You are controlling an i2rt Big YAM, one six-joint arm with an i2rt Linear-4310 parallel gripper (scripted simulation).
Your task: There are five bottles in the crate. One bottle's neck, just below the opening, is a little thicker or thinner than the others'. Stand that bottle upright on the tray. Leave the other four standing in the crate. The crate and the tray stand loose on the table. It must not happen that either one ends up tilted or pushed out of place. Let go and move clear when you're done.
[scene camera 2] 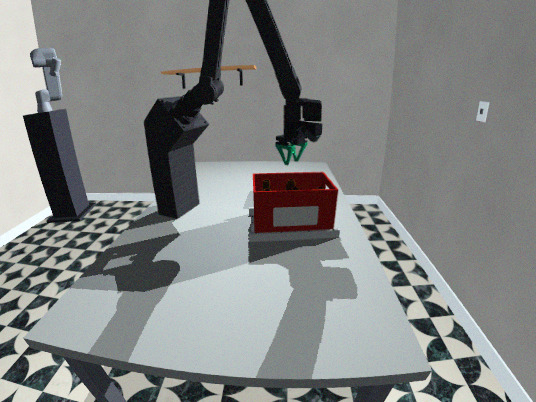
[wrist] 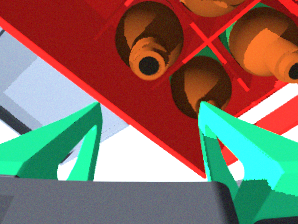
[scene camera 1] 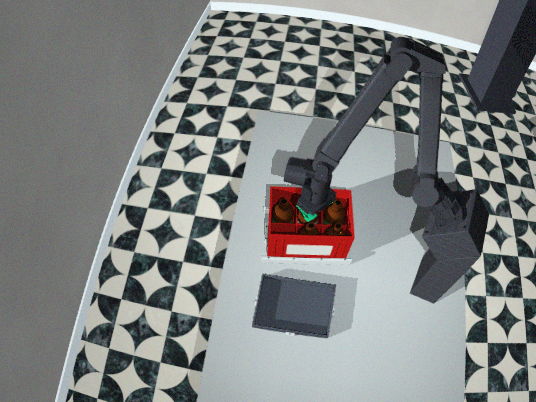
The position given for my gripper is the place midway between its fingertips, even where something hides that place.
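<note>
I can see a dark grey tray (scene camera 1: pixel 286 304). My own gripper (wrist: pixel 150 111) is visible to me as well.
</note>
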